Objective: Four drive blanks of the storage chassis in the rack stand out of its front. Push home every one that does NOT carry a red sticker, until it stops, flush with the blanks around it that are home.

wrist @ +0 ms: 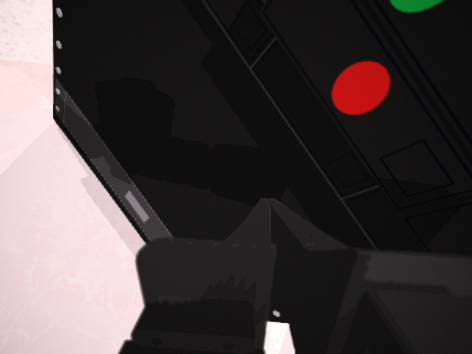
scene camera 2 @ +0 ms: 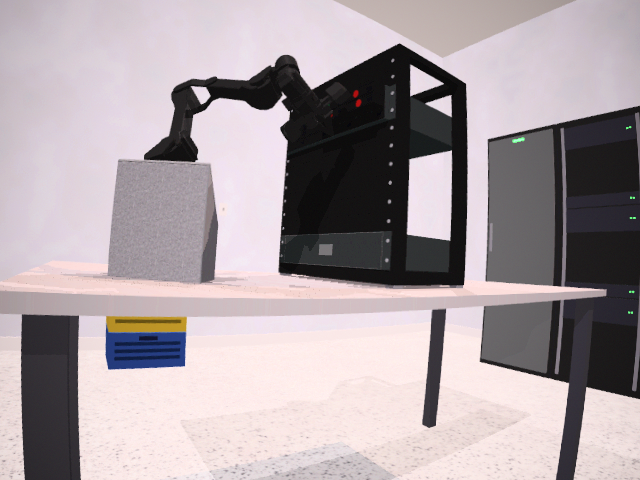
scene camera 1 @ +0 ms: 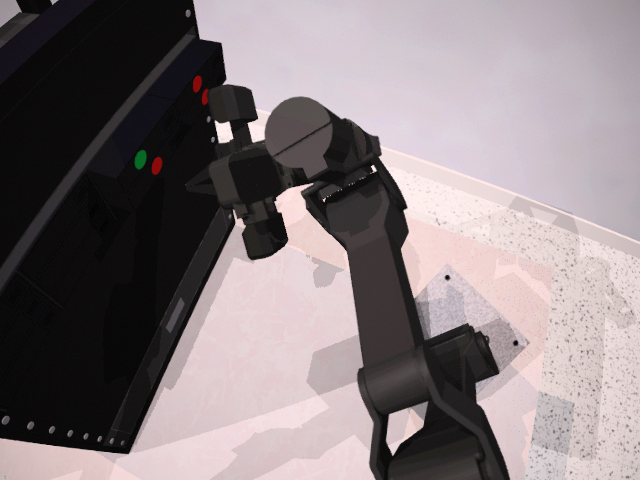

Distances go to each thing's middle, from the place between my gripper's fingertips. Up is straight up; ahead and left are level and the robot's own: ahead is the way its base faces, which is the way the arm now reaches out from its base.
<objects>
I see the black rack (scene camera 1: 112,253) 190 mm ahead of my hand, 70 mm to the left of it and 80 mm below it.
</objects>
